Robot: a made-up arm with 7 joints.
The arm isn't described. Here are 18 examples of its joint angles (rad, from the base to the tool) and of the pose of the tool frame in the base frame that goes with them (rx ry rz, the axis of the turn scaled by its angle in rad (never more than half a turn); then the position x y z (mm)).
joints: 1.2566 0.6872 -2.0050 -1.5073 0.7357 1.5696 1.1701
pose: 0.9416 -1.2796 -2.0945 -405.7 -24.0 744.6
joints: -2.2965 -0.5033 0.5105 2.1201 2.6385 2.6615 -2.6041
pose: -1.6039 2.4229 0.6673 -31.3 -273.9 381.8
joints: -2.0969 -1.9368 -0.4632 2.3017 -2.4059 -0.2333 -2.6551
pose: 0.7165 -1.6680 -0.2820 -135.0 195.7 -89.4
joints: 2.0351 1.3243 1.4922 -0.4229 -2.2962 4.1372 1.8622
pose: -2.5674 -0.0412 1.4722 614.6 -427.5 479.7
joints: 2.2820 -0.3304 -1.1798 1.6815 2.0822 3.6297 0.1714
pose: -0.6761 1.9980 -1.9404 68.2 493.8 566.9
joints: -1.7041 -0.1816 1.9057 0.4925 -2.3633 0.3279 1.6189
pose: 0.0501 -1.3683 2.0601 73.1 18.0 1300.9
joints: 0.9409 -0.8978 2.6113 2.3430 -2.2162 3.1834 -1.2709
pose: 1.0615 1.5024 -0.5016 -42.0 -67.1 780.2
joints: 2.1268 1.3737 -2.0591 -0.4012 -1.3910 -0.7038 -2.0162
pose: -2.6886 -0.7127 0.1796 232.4 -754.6 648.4
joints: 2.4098 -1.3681 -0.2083 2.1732 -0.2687 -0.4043 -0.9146
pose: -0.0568 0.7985 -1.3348 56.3 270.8 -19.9
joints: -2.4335 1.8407 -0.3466 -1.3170 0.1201 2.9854 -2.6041
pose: 1.8596 -0.1349 -1.1053 221.9 211.3 -51.2
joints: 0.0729 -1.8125 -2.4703 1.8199 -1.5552 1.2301 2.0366
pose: 0.3091 -0.0483 0.3884 462.2 -478.5 634.8
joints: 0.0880 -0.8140 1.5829 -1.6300 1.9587 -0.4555 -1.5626
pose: -1.5509 0.4636 2.4321 240.8 -591.2 748.8
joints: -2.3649 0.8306 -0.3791 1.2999 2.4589 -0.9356 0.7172
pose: -2.0898 0.9409 -1.4581 -46.1 88.6 1131.3
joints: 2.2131 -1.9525 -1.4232 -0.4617 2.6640 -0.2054 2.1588
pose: 1.6745 0.3999 -0.6601 -589.0 491.3 -26.5
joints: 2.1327 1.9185 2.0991 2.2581 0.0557 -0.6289 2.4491
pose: -1.0940 0.2413 -1.2551 -274.8 -94.9 260.6
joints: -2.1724 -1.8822 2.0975 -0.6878 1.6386 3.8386 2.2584
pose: -1.0532 1.6012 -0.7485 -604.2 -392.5 187.9
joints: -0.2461 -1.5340 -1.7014 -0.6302 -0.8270 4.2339 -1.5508
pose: 1.9968 -0.8905 -1.3475 682.4 23.4 468.7
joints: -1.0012 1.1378 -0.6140 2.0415 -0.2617 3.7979 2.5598
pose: -0.2701 -1.4296 -1.9173 -317.7 -119.4 697.5
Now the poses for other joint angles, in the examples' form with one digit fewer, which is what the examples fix.
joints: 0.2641 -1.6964 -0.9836 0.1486 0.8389 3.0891 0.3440
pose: -0.374 -0.188 -2.620 726 1 278
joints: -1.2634 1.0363 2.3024 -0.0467 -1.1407 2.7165 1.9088
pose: 0.095 -1.688 -0.446 -388 503 816
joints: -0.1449 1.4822 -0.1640 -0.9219 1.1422 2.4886 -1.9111
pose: 2.340 1.195 -0.723 -656 1 174
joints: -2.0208 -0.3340 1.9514 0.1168 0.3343 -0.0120 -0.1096
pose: -1.910 -0.087 -2.058 -103 -287 1251
